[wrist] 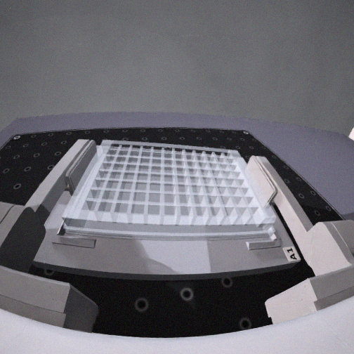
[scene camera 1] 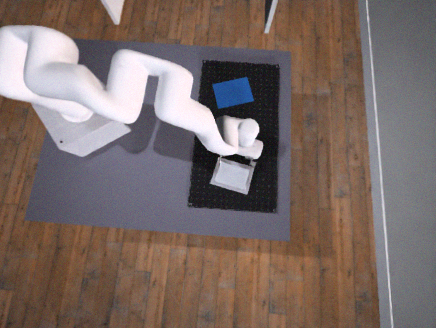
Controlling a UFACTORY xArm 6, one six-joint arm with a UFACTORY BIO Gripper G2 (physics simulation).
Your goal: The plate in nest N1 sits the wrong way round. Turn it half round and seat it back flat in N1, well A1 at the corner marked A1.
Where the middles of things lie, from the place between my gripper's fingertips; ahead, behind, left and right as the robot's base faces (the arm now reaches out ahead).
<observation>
My hand is 2 cm to the right of the grey nest N1 (wrist: 118, 258) and 2 cm above it. The rest, counted from my hand: blue rectangle (scene camera 1: 234, 92) 41 cm to the left, 8 cm behind, 3 cm below; well plate (wrist: 135, 190) 2 cm to the left, 1 cm below.
</observation>
